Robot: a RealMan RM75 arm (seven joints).
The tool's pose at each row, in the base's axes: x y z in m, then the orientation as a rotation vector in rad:
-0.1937, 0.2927, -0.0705, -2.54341, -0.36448, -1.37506
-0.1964, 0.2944, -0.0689, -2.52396, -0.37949, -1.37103
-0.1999, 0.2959, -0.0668, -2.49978, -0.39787, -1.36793
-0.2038, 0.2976, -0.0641, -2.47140, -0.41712, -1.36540
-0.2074, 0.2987, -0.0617, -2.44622, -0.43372, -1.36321
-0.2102, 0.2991, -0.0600, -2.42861, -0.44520, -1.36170
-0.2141, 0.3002, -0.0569, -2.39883, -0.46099, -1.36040
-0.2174, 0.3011, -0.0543, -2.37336, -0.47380, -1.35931
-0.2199, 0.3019, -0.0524, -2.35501, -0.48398, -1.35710
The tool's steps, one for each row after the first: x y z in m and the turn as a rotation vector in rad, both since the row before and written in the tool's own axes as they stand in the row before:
0.0001, -0.0026, -0.0024, 0.02031, 0.00464, -0.00289
0.0001, -0.0028, -0.0033, 0.02424, 0.00684, -0.00417
0.0005, -0.0032, -0.0038, 0.02735, 0.00891, -0.00399
0.0003, -0.0027, -0.0036, 0.02407, 0.00802, -0.00349
0.0001, -0.0017, -0.0028, 0.01676, 0.00566, -0.00249
0.0009, -0.0030, -0.0040, 0.02690, 0.01076, -0.00244
0.0007, -0.0026, -0.0033, 0.02280, 0.00936, -0.00184
0.0005, -0.0021, -0.0024, 0.01729, 0.00588, -0.00160

